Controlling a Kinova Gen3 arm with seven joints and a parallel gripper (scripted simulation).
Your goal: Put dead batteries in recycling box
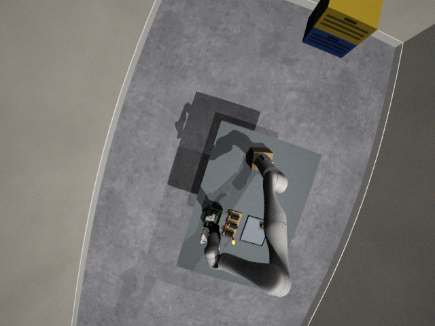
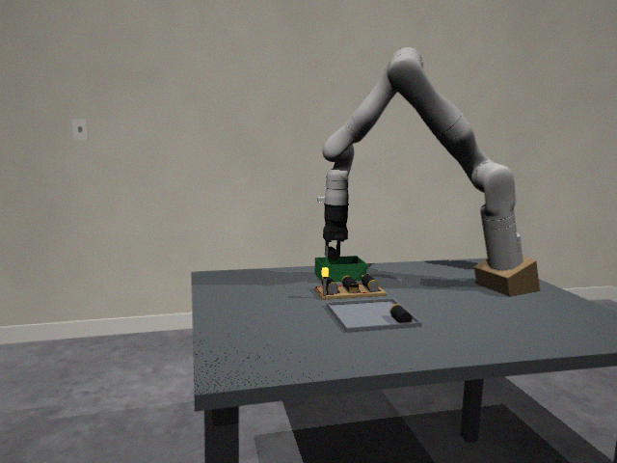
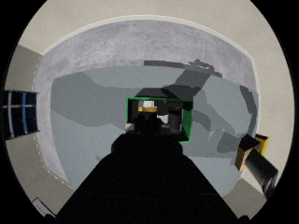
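Now: hand 8 cm above the green recycling box and 3 cm past it. Also, from my hand: grey tray: 34 cm to the left, 9 cm below, 3 cm behind.
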